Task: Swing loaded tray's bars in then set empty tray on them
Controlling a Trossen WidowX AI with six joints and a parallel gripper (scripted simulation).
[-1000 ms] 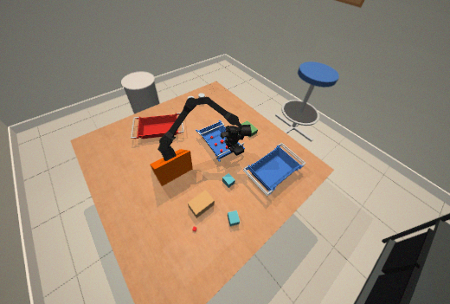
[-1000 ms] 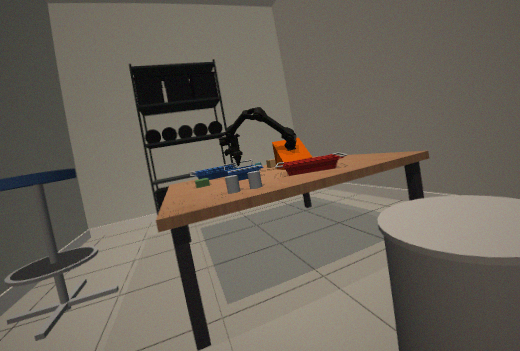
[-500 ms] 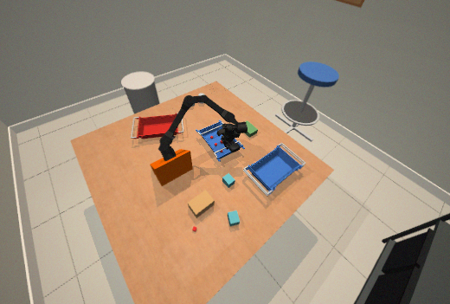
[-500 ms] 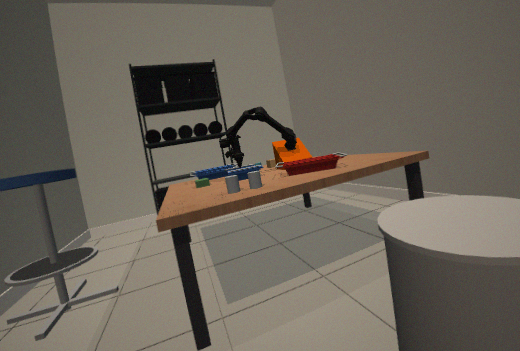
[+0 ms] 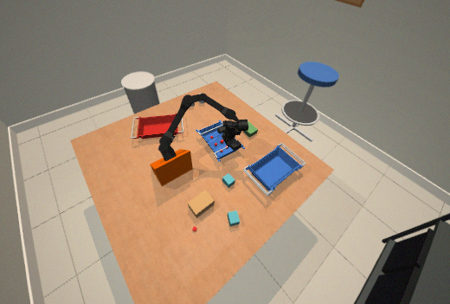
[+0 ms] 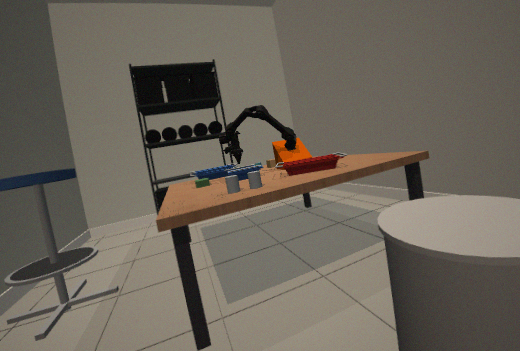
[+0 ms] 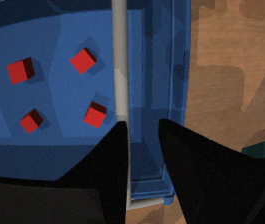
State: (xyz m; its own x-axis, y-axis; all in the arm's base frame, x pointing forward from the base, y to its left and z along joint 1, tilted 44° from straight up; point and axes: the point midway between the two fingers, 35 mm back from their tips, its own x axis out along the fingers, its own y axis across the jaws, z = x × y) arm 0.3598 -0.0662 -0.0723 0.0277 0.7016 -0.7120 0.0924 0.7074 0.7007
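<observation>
My gripper tip is now 27 cm past the red tray, 47 cm to the right of it and 4 cm above it. From my gripper tip the other things lie so: green block (27 cm ahead, 8 cm to the left, 7 cm below); then tan block (35 cm behind, 20 cm to the right, 6 cm below); then small red cube (44 cm behind, 28 cm to the right, 8 cm below).
</observation>
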